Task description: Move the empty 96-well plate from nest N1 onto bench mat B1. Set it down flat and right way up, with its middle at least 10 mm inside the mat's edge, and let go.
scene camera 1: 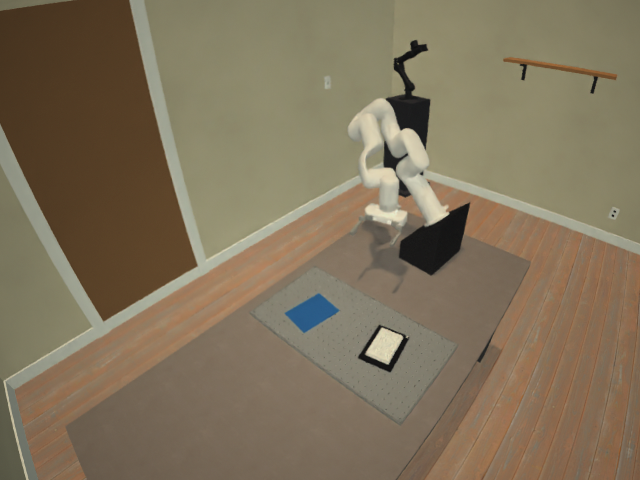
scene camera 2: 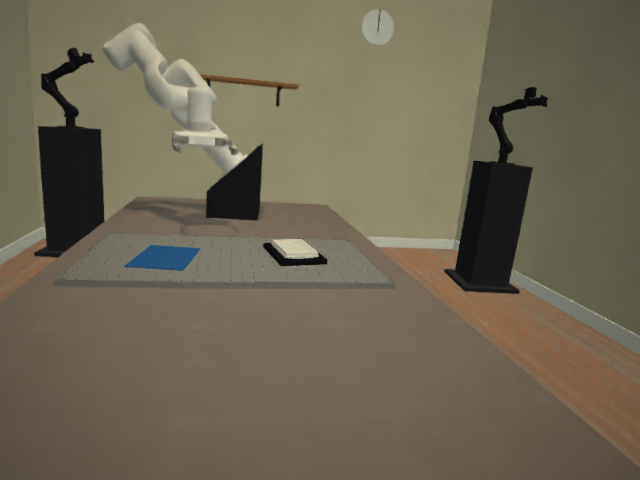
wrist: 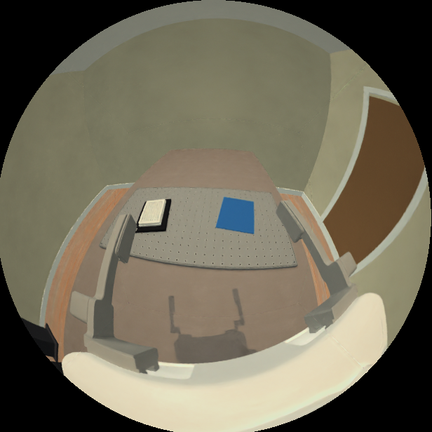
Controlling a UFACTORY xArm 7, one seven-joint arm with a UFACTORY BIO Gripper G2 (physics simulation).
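Places are measured from the arm's base along level axes (x ahead, y left, z up), in centimetres.
Pixels of known places: hand at its tool point: point(scene camera 1: 373, 236) point(scene camera 2: 206, 150); arm's base at its link origin: point(scene camera 1: 437, 220) point(scene camera 2: 235, 166).
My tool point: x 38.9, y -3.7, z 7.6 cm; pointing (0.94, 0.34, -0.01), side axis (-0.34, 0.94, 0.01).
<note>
For each thing: its top centre in the pictures, then the offset to it from my tool point. Level surfaces: height alone.
- white 96-well plate at its top centre: point(scene camera 2: 294, 245) point(scene camera 1: 384, 343) dx +20.4, dy +26.8, dz -21.2 cm
- black nest N1 at its top centre: point(scene camera 2: 294, 249) point(scene camera 1: 384, 345) dx +20.4, dy +26.8, dz -22.4 cm
- flat blue bench mat B1 at its surface level: dz -23.6 cm
- grey perforated board at its surface level: dz -23.8 cm
The white 96-well plate point(scene camera 1: 385, 345) point(scene camera 2: 294, 248) point(wrist: 153, 212) lies flat in the black nest N1 point(scene camera 1: 376, 363) point(scene camera 2: 305, 261) point(wrist: 165, 218). The flat blue bench mat B1 point(scene camera 1: 311, 312) point(scene camera 2: 163, 257) point(wrist: 236, 215) lies apart from the nest, to its right in the wrist view. My gripper point(scene camera 1: 373, 237) point(scene camera 2: 209, 149) point(wrist: 207, 227) is open with nothing between its fingers. It hangs high above the table on the robot-base side, well away from both plate and mat. Its fingers point down, and its shadow falls on the table between the base and the perforated board.
The grey perforated board point(scene camera 1: 341, 335) point(scene camera 2: 232, 266) point(wrist: 192, 220) carries nest and mat. The black wedge-shaped robot mount point(scene camera 1: 434, 248) point(scene camera 2: 235, 193) stands beside the gripper. Small black arms stand on black pedestals point(scene camera 2: 72, 180) point(scene camera 2: 493, 222) beyond the table. A brown door point(scene camera 1: 98, 155) is in the side wall.
</note>
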